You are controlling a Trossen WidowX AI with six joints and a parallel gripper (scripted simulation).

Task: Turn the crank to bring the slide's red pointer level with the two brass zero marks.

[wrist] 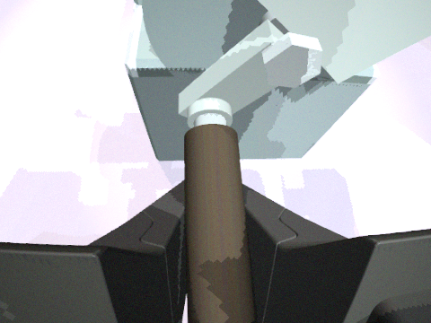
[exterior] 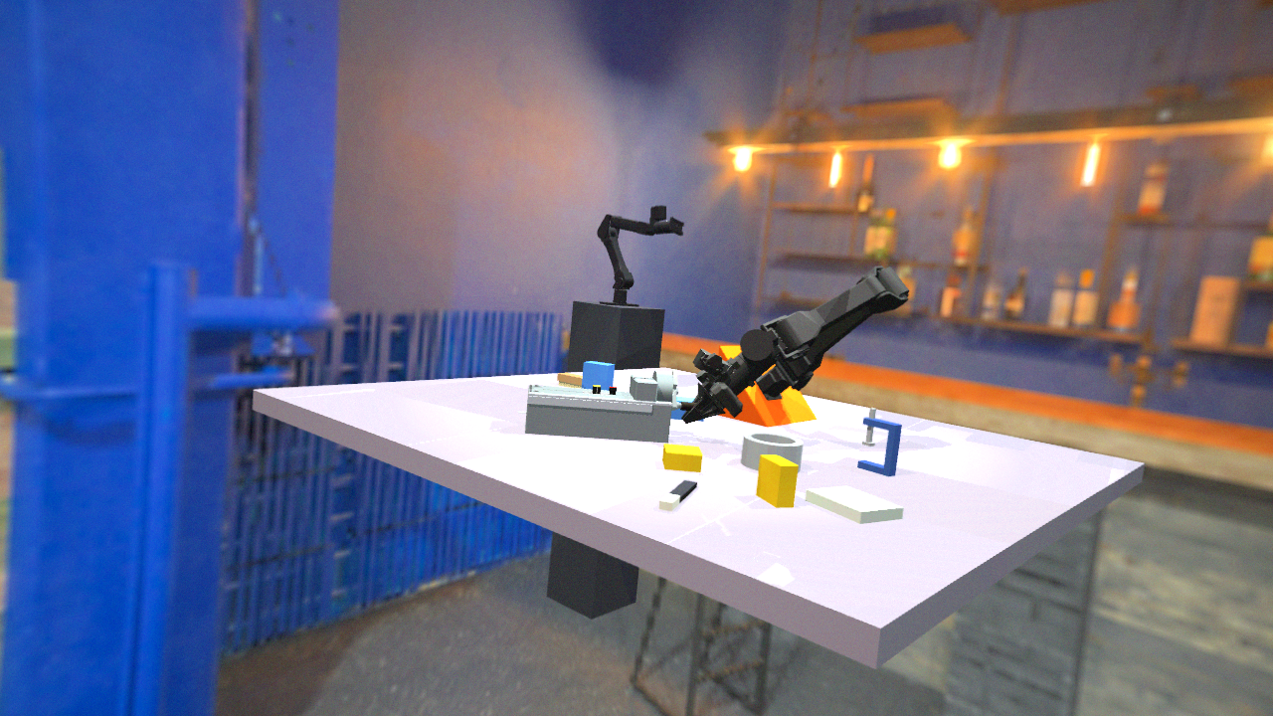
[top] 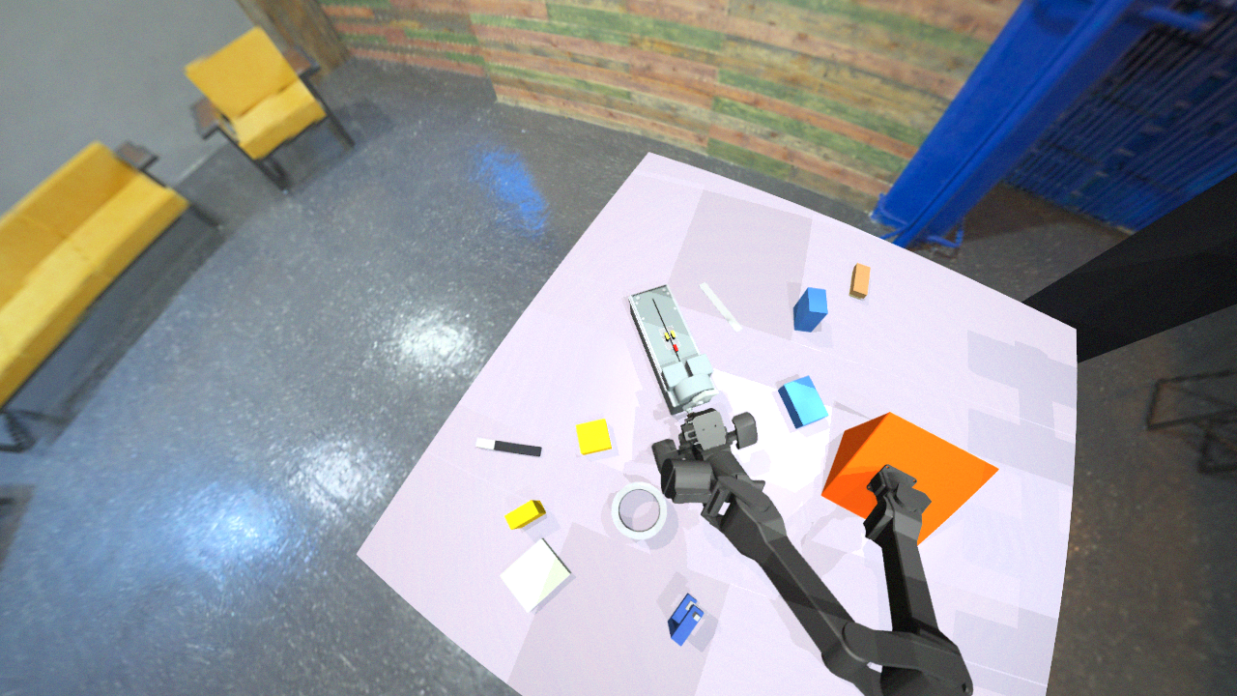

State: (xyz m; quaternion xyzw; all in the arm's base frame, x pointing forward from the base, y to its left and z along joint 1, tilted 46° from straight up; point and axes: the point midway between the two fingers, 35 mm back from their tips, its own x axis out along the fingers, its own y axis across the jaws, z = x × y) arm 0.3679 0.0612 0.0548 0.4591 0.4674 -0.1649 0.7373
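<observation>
My gripper tip is now 30 mm below the brown crank handle, 10 mm to the right of it and 10 mm past it. From my gripper tip the other things lie so: metal strip 290 mm to the right, 60 mm ahead, 40 mm below; blue clamp 310 mm to the left, 150 mm behind, 10 mm above; red pointer 100 mm to the right, 90 mm ahead, 40 mm above.
</observation>
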